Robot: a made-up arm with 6 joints.
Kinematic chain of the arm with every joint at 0, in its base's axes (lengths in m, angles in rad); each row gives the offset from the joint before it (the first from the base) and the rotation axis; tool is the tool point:
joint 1: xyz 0 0 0.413 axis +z
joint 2: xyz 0 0 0 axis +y
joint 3: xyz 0 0 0.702 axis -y
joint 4: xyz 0 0 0 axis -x
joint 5: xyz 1.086 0 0 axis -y
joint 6: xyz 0 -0.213 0 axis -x
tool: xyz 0 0 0
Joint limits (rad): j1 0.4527..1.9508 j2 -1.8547..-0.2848 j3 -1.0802..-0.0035 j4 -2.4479..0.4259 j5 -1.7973..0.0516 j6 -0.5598..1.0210
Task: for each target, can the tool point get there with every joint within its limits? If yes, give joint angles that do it. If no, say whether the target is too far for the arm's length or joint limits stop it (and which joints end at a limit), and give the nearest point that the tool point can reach.
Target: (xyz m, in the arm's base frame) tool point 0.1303 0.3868 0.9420
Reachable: yes | joints 1.7360 -1.2964 -0.8959 -0.4461 -1.4629 -0.0467
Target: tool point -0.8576 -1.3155 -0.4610
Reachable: no: joint limits stop it (at a limit: joint 2, joint 3, joint 4) | nearest point -0.5880 -0.9019 1.2356 | short by 1.767 m
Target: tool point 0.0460 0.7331 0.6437
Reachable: yes | joints 1.8004 -0.4513 -0.8520 0.1152 -0.2998 0.0295
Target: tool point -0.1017 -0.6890 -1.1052
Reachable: no: joint limits stop it (at a limit: joint 1, joint 2, joint 3) | nearest point 0.4072 0.1211 0.1702 | short by 1.594 m
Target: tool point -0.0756 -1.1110 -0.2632
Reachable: no: joint limits stop it (at a limit: joint 1, joint 2, joint 3) | nearest point 0.4581 0.0743 0.1950 | short by 1.378 m
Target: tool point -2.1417 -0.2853 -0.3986
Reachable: no: too far | nearest point -0.3248 0.3717 0.2158 | short by 2.027 m
